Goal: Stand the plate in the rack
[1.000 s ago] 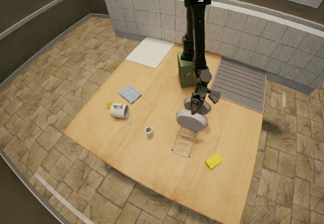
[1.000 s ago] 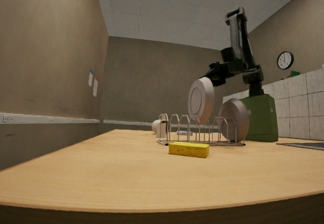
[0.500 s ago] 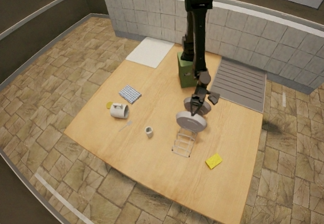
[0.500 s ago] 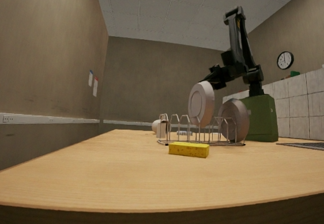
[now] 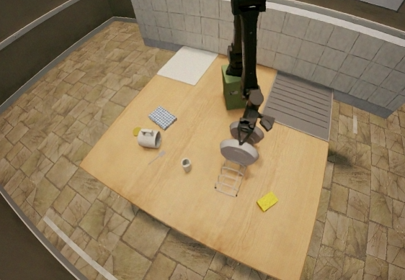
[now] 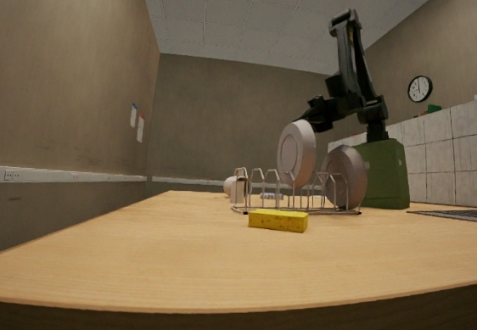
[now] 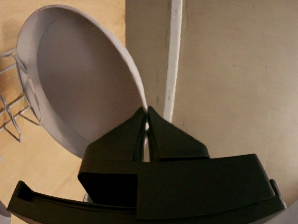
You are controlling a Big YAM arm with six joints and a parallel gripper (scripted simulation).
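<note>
Now: the rack 10 mm behind my hand and 190 mm below it. Also, from my hand: small cup: 90 mm ahead, 230 mm to the right, 230 mm below; spoon: 90 mm ahead, 410 mm to the right, 250 mm below; white mug: 30 mm ahead, 500 mm to the right, 190 mm below.
</note>
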